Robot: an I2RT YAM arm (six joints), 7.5 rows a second.
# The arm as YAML. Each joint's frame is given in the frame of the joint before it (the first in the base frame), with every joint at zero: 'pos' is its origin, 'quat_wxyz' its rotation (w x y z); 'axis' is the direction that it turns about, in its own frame. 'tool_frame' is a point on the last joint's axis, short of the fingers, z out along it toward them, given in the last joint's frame.
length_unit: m
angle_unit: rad
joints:
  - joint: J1
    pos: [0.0, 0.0, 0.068]
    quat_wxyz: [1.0, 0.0, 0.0, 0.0]
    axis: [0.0, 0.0, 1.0]
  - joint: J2
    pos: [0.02, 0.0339, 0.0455]
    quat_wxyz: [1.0, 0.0, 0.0, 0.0]
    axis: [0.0, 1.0, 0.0]
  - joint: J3
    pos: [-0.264, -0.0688, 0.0]
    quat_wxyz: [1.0, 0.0, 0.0, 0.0]
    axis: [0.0, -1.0, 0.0]
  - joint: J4
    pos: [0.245, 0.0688, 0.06]
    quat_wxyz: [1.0, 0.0, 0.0, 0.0]
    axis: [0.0, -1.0, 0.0]
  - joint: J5
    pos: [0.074, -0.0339, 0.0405]
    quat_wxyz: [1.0, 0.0, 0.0, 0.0]
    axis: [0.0, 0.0, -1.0]
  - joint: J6
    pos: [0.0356, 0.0, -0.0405]
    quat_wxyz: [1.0, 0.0, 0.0, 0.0]
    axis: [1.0, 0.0, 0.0]
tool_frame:
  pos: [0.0, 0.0, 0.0]
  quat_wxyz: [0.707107, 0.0, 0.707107, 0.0]
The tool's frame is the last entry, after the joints.
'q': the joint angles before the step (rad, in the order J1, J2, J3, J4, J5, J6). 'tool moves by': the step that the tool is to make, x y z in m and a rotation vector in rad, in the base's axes. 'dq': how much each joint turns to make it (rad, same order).
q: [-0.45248, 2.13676, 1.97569, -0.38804, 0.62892, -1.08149]
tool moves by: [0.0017, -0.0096, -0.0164, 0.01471, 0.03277, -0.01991]
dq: [-0.01531, 0.03500, 0.00255, -0.00440, 0.00461, 0.00163]
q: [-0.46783, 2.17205, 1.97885, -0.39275, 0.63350, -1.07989]
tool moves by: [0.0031, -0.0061, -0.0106, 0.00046, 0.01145, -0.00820]
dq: [-0.00773, 0.02775, 0.00493, 0.01516, 0.00306, -0.00462]
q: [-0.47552, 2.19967, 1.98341, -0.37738, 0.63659, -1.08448]
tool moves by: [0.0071, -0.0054, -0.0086, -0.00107, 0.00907, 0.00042]
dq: [-0.00297, 0.04280, 0.03685, 0.00293, 0.00006, -0.00763]
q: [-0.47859, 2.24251, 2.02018, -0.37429, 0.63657, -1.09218]
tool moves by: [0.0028, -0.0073, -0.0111, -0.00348, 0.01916, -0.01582]
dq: [-0.00918, 0.03369, 0.01511, 0.00781, 0.01226, -0.00764]
